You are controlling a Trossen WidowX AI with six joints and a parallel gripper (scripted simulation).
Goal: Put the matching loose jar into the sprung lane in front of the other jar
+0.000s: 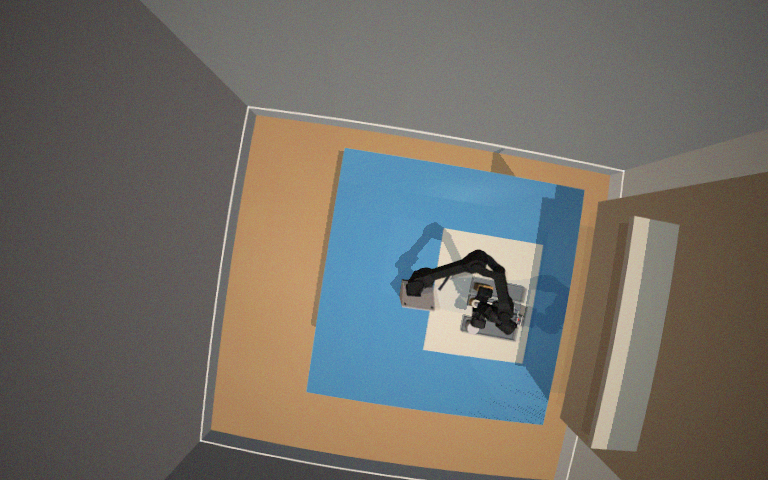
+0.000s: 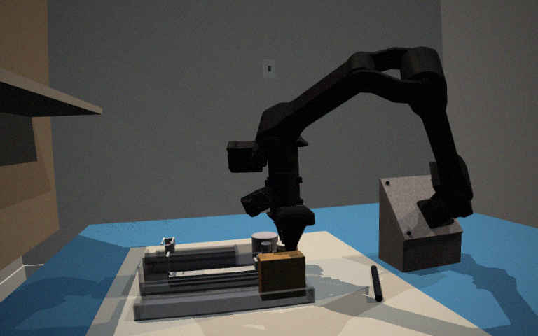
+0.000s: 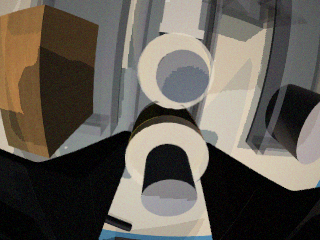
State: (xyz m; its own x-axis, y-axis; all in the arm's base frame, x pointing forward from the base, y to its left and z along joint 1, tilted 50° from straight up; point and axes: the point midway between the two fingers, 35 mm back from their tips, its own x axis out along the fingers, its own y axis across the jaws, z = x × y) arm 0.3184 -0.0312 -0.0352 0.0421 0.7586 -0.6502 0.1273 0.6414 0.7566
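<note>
Right now the brown box is 4 cm ahead of my gripper tip, 8 cm to the left of it and 1 cm below it. Round my gripper tip: black pen 13 cm behind, 10 cm to the left, 5 cm below.
</note>
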